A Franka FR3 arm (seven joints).
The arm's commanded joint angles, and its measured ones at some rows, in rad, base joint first. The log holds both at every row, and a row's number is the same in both.
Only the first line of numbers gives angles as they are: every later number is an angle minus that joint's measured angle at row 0.
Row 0, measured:
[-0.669, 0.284, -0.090, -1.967, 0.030, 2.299, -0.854]
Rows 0 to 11, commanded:
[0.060, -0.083, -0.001, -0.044, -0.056, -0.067, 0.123]
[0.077, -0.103, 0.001, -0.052, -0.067, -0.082, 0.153]
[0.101, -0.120, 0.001, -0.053, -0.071, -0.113, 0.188]
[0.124, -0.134, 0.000, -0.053, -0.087, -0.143, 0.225]
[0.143, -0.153, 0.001, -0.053, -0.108, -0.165, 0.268]
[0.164, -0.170, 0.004, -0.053, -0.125, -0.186, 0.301]
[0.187, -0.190, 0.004, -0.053, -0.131, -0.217, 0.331]
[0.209, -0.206, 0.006, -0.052, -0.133, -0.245, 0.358]
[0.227, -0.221, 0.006, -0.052, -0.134, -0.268, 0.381]
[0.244, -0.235, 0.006, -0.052, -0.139, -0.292, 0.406]
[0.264, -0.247, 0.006, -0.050, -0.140, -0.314, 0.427]
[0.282, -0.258, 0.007, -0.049, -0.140, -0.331, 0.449]
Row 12, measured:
[0.233, -0.195, 0.011, -0.014, -0.115, -0.280, 0.377]
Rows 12 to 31, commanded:
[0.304, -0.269, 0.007, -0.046, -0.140, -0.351, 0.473]
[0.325, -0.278, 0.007, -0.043, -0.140, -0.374, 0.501]
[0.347, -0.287, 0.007, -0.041, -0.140, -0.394, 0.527]
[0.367, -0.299, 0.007, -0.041, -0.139, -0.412, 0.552]
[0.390, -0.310, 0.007, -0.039, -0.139, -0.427, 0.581]
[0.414, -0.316, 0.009, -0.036, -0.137, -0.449, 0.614]
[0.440, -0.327, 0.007, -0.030, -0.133, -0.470, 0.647]
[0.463, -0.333, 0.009, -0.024, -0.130, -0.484, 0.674]
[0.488, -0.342, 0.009, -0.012, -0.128, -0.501, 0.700]
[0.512, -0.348, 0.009, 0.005, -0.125, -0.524, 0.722]
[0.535, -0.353, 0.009, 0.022, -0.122, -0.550, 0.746]
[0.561, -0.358, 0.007, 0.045, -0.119, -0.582, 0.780]
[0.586, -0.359, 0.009, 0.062, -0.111, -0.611, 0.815]
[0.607, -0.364, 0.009, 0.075, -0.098, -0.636, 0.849]
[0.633, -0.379, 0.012, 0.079, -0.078, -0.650, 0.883]
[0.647, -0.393, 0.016, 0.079, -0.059, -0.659, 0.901]
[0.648, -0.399, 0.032, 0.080, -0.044, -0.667, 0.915]
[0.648, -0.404, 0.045, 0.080, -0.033, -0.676, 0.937]
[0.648, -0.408, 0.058, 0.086, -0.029, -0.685, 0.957]
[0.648, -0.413, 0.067, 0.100, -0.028, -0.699, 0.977]
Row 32, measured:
[0.640, -0.391, 0.048, 0.076, -0.053, -0.651, 0.918]
